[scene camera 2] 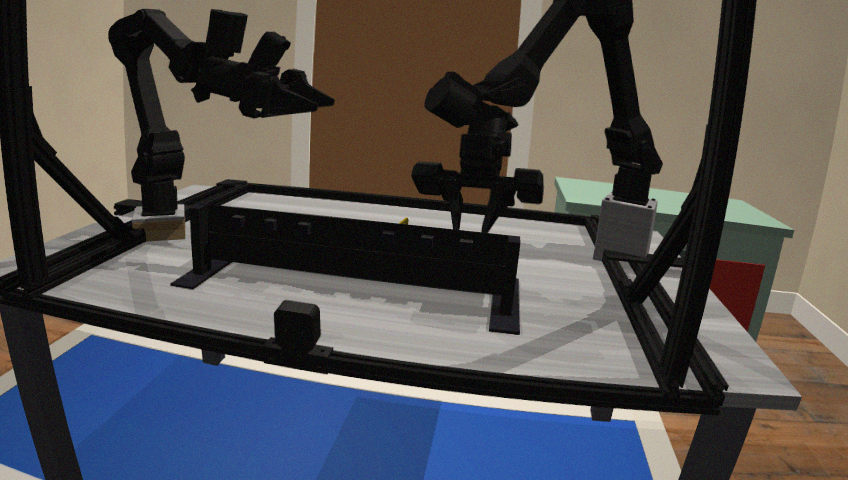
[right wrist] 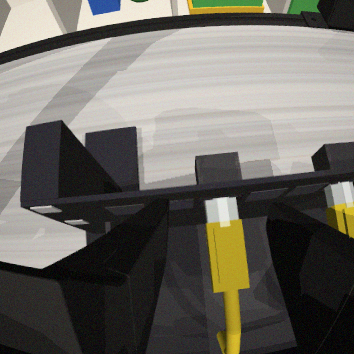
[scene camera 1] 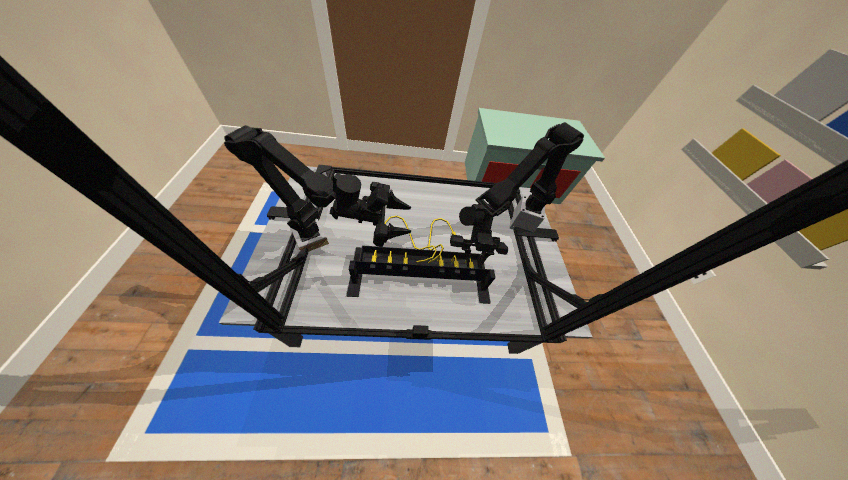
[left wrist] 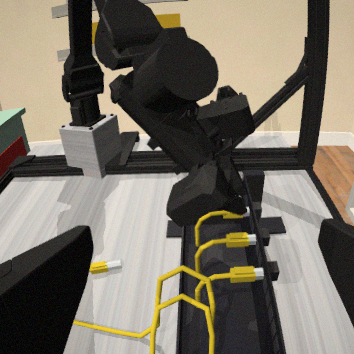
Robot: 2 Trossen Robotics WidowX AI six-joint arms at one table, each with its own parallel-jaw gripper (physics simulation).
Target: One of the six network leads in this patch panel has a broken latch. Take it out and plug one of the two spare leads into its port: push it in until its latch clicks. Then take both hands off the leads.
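Frame: origin at the left arm's base, x back, y right, z up, level; centimetres.
Where they show: left gripper, fingertip midpoint: [scene camera 2: 326, 105] [scene camera 1: 410, 219] [left wrist: 209, 236]; right gripper, fingertip midpoint: [scene camera 2: 468, 236] [right wrist: 219, 212] [scene camera 1: 473, 267] [left wrist: 243, 202]; left arm's base at its link origin: [scene camera 2: 159, 211] [scene camera 1: 308, 232]; right arm's base at its link origin: [scene camera 2: 631, 200] [scene camera 1: 533, 206] [left wrist: 87, 120].
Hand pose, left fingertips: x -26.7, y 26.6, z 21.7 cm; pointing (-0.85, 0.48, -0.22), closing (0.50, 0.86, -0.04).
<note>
Each offset is from my left fingertips to the top centre of the thing. "spot": to the spot under its first point.
The black patch panel {dy +6.9, dx -2.6, dz -15.2 cm} [scene camera 1: 422, 272] [scene camera 2: 351, 257] [right wrist: 168, 197] stands across the middle of the table with six yellow leads plugged in along its back. My right gripper [scene camera 1: 473, 254] [scene camera 2: 471, 230] [right wrist: 219, 212] is open, with one finger on each side of the rightmost lead's plug {spot: dy +15.4, dx -17.1, dz -16.6 cm} [scene camera 1: 471, 263] [left wrist: 233, 215] [right wrist: 227, 253] and not touching it. The plug sits in its port. My left gripper [scene camera 1: 405, 218] [scene camera 2: 322, 101] is open and empty, high above the table's back left. A spare lead's plug {spot: dy -1.2, dx -24.2, dz -25.2 cm} [left wrist: 105, 266] lies loose on the table behind the panel.
Yellow cables [scene camera 1: 432, 233] [left wrist: 182, 302] loop behind the panel. A black frame [scene camera 1: 413, 331] rims the table, with a small camera block [scene camera 2: 296, 326] on its front rail. A green cabinet [scene camera 1: 527, 138] stands at the back right. The right arm's grey base block [scene camera 2: 624, 229] is at the right edge.
</note>
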